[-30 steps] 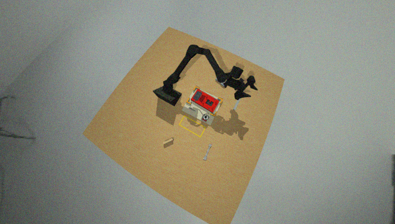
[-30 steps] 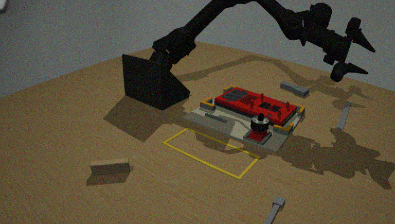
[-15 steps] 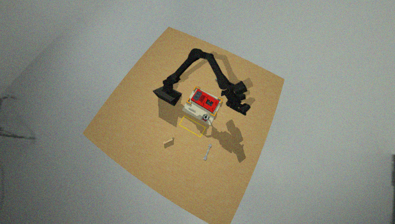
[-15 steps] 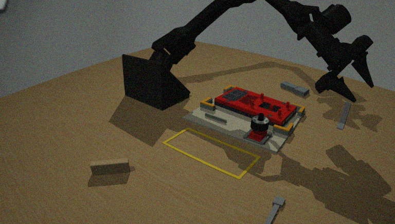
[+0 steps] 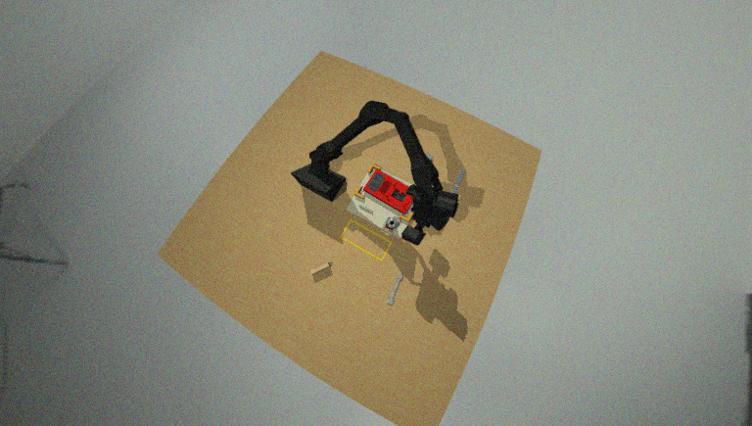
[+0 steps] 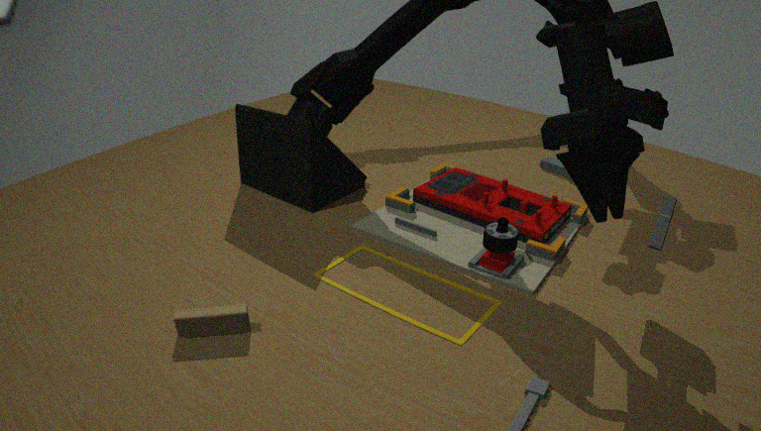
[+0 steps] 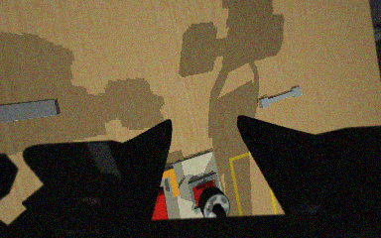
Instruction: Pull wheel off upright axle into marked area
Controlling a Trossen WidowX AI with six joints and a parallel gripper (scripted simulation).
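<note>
Right now the grey baseplate is 17 cm behind my gripper tip, 10 cm to the left of it and 8 cm below it. Also, from my gripper tip: tan block: 31 cm behind, 26 cm to the right, 8 cm below.
</note>
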